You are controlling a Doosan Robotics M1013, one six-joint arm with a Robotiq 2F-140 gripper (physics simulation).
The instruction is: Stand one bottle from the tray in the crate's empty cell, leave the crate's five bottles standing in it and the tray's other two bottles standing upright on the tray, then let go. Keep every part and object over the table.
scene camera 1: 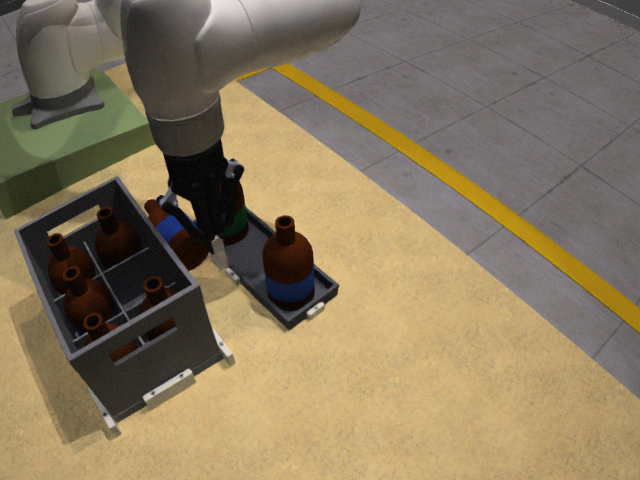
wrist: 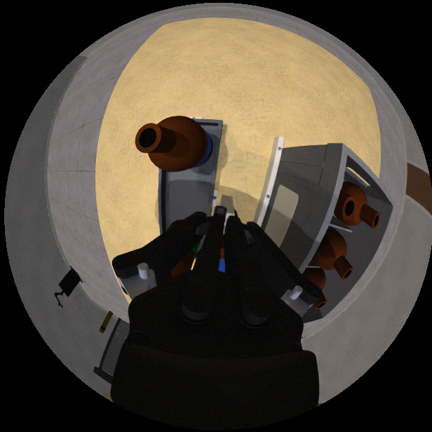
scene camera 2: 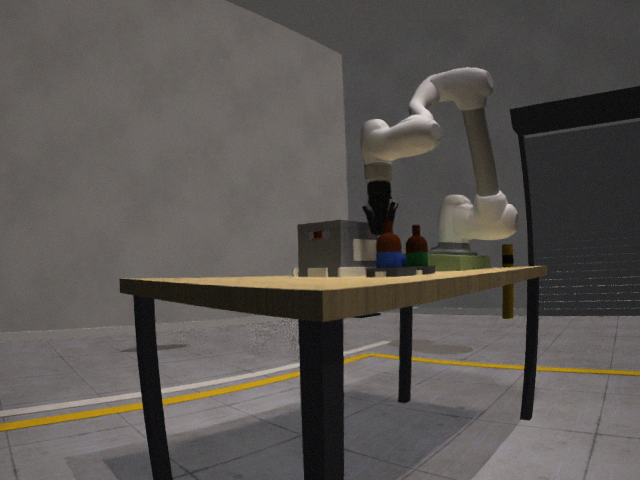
blue-label bottle: scene camera 1; wrist 177,143; scene camera 2
same spot on blue-label bottle: (scene camera 2: 388,246) = (scene camera 1: 311,265)
